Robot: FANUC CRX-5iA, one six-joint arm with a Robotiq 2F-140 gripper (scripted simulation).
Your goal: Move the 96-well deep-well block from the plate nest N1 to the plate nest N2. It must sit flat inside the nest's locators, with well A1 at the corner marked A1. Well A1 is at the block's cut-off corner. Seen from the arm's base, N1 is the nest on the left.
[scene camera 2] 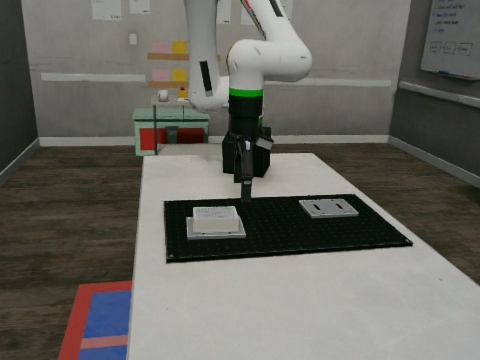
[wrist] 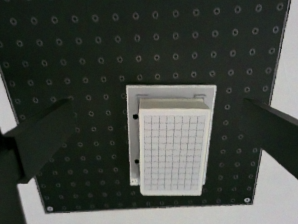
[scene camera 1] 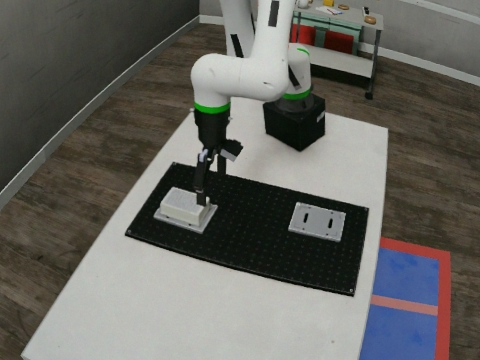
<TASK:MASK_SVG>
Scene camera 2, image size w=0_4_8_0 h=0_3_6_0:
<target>my gripper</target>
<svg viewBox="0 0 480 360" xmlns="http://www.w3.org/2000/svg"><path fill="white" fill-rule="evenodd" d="M231 115L231 133L236 135L234 183L241 183L241 202L251 202L252 179L254 176L253 143L250 141L250 136L258 133L259 116L243 118Z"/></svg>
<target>96-well deep-well block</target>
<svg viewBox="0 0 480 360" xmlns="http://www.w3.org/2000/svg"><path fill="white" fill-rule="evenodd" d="M235 206L194 207L193 232L239 231L239 218Z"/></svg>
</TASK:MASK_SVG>
